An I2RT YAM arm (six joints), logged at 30 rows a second.
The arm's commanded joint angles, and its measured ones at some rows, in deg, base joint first. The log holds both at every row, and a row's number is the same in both.
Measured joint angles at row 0: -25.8 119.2 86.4 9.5 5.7 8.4
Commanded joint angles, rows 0 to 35: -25.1 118.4 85.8 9.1 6.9 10.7; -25.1 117.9 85.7 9.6 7.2 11.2; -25.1 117.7 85.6 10.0 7.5 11.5; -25.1 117.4 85.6 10.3 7.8 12.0; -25.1 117.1 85.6 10.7 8.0 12.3; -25.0 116.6 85.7 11.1 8.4 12.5; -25.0 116.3 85.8 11.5 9.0 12.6; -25.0 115.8 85.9 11.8 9.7 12.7; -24.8 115.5 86.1 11.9 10.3 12.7; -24.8 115.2 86.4 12.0 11.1 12.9; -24.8 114.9 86.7 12.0 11.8 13.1; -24.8 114.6 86.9 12.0 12.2 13.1; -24.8 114.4 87.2 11.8 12.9 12.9; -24.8 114.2 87.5 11.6 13.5 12.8; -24.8 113.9 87.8 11.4 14.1 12.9; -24.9 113.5 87.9 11.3 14.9 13.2; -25.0 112.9 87.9 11.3 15.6 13.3; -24.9 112.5 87.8 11.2 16.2 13.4; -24.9 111.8 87.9 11.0 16.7 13.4; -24.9 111.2 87.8 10.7 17.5 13.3; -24.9 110.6 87.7 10.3 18.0 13.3; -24.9 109.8 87.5 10.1 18.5 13.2; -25.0 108.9 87.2 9.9 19.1 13.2; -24.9 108.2 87.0 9.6 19.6 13.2; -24.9 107.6 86.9 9.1 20.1 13.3; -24.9 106.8 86.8 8.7 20.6 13.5; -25.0 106.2 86.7 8.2 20.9 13.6; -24.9 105.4 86.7 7.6 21.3 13.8; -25.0 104.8 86.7 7.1 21.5 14.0; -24.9 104.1 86.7 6.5 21.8 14.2; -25.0 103.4 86.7 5.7 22.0 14.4; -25.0 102.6 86.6 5.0 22.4 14.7; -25.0 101.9 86.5 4.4 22.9 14.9; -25.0 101.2 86.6 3.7 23.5 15.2; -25.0 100.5 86.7 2.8 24.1 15.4; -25.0 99.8 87.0 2.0 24.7 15.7
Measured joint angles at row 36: -25.1 104.9 85.3 -1.4 20.9 14.2
